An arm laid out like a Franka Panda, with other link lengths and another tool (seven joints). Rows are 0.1 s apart.
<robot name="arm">
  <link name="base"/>
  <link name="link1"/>
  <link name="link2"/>
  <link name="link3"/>
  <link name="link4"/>
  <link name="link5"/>
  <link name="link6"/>
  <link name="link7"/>
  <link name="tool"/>
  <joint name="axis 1" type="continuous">
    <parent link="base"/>
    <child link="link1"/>
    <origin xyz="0 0 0.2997" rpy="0 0 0"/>
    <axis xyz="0 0 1"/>
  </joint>
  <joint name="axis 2" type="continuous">
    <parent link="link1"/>
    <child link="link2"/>
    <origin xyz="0 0 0" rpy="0 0 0"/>
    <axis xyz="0 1 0"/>
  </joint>
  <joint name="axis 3" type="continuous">
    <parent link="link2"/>
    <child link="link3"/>
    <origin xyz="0 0 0.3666" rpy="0 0 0"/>
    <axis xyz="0 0 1"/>
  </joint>
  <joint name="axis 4" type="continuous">
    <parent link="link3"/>
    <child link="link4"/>
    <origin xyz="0.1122 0 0" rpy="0 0 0"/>
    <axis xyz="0 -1 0"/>
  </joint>
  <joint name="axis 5" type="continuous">
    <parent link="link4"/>
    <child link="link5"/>
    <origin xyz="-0.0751 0 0.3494" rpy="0 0 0"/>
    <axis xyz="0 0 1"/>
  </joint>
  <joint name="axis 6" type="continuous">
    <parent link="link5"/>
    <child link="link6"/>
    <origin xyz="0 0 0" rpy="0 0 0"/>
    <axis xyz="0 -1 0"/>
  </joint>
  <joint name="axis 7" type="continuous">
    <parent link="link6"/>
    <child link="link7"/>
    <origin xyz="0.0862 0 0" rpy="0 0 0"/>
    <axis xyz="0 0 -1"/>
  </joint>
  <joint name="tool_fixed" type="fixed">
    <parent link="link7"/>
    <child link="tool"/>
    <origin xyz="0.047 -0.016 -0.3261" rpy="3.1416 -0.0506 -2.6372"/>
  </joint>
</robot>
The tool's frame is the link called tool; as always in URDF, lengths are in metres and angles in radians. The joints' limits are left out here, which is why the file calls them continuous.
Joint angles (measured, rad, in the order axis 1, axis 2, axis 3, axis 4, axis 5, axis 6, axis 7), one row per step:
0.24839, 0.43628, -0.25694, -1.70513, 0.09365, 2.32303, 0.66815
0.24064, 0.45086, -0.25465, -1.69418, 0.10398, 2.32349, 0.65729
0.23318, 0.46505, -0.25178, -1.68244, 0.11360, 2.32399, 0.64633
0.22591, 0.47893, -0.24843, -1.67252, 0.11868, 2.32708, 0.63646
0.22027, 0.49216, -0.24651, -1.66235, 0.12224, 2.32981, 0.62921
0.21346, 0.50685, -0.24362, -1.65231, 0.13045, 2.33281, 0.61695
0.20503, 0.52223, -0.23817, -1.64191, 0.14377, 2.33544, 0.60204
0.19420, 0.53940, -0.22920, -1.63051, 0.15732, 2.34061, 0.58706
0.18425, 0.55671, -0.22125, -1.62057, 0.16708, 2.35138, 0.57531
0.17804, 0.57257, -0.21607, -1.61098, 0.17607, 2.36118, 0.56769
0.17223, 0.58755, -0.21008, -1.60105, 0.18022, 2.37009, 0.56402
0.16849, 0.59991, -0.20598, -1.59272, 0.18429, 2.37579, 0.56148
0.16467, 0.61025, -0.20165, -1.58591, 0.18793, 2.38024, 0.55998
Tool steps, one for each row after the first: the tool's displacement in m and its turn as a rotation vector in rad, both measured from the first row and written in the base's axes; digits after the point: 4 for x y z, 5 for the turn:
0.0030, -0.0021, -0.0056, 0.00420, 0.00290, 0.00071
0.0063, -0.0036, -0.0106, 0.00822, 0.00464, 0.00279
0.0097, -0.0055, -0.0158, 0.00883, 0.00554, 0.00664
0.0130, -0.0076, -0.0204, 0.00826, 0.00580, 0.00911
0.0162, -0.0090, -0.0263, 0.01082, 0.00725, 0.01364
0.0193, -0.0089, -0.0331, 0.01839, 0.00926, 0.01861
0.0232, -0.0082, -0.0407, 0.02745, 0.00969, 0.02415
0.0279, -0.0085, -0.0481, 0.03304, 0.00619, 0.02815
0.0323, -0.0082, -0.0545, 0.03778, 0.00231, 0.02970
0.0365, -0.0078, -0.0603, 0.04007, -0.00142, 0.03111
0.0394, -0.0071, -0.0652, 0.04242, -0.00312, 0.03174
0.0417, -0.0064, -0.0696, 0.04530, -0.00402, 0.03150

